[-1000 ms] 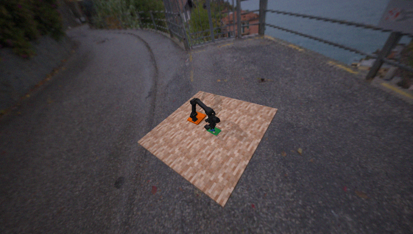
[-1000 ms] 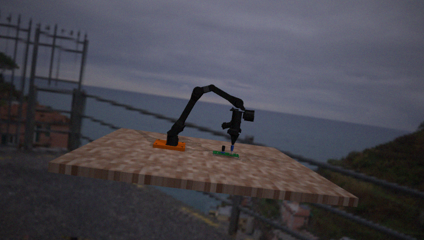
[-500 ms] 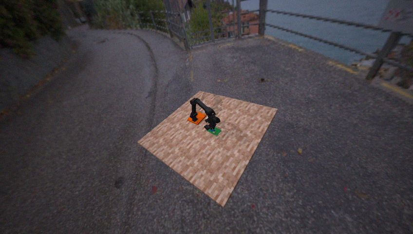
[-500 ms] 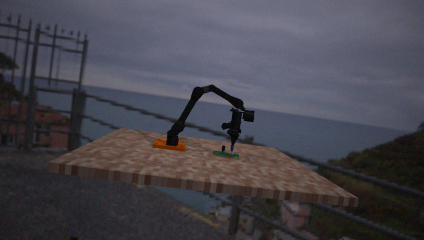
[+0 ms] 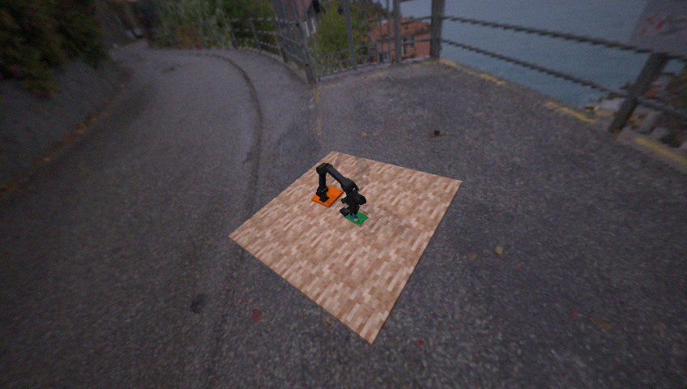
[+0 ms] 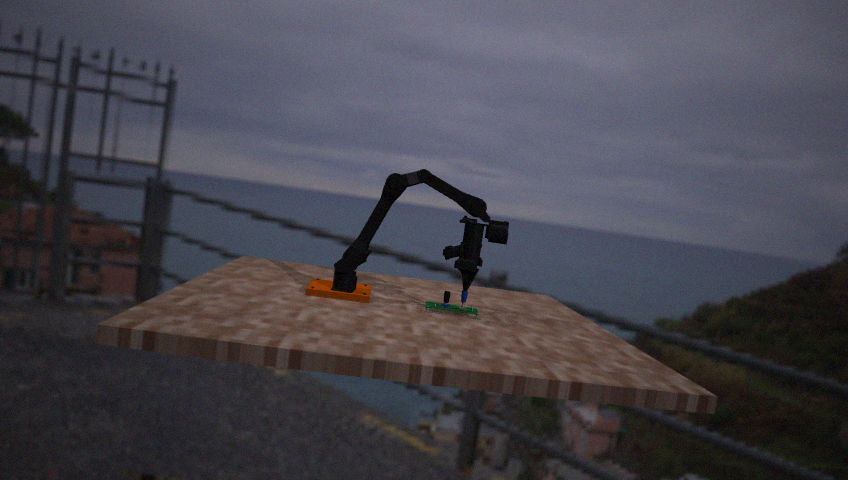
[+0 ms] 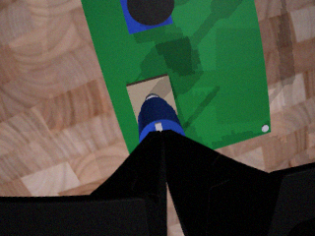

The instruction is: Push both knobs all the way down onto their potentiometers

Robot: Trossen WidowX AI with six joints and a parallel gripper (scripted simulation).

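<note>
My gripper tip is 10 mm above the blue knob. Also, from my gripper tip: black knob: 50 mm behind, 30 mm below, 10 mm to the left.
</note>
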